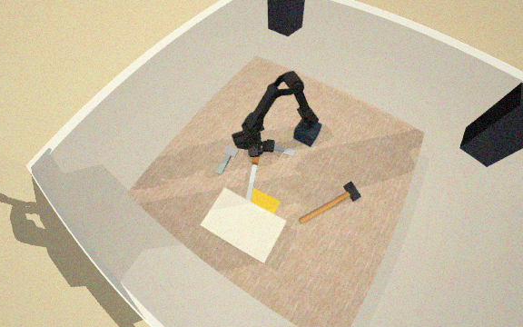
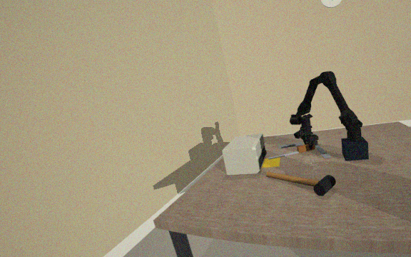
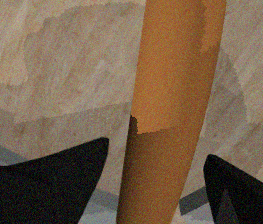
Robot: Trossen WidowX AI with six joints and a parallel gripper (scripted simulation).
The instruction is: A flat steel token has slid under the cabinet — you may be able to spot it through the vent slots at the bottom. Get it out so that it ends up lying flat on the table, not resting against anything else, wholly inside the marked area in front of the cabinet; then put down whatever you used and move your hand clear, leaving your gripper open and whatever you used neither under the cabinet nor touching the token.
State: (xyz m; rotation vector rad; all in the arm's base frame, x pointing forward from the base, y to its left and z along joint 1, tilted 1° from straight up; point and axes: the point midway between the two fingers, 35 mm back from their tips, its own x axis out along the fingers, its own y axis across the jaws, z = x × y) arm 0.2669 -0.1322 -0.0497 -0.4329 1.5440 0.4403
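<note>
The tiny cube is 10 mm behind my gripper tip and 50 mm to the right of it. Also, from my gripper tip: grey t-shaped tool (120 mm ahead, 100 mm to the right); grey flat tool (90 mm behind, 80 mm to the left); grey block (10 mm behind, 110 mm to the right, 30 mm above).
</note>
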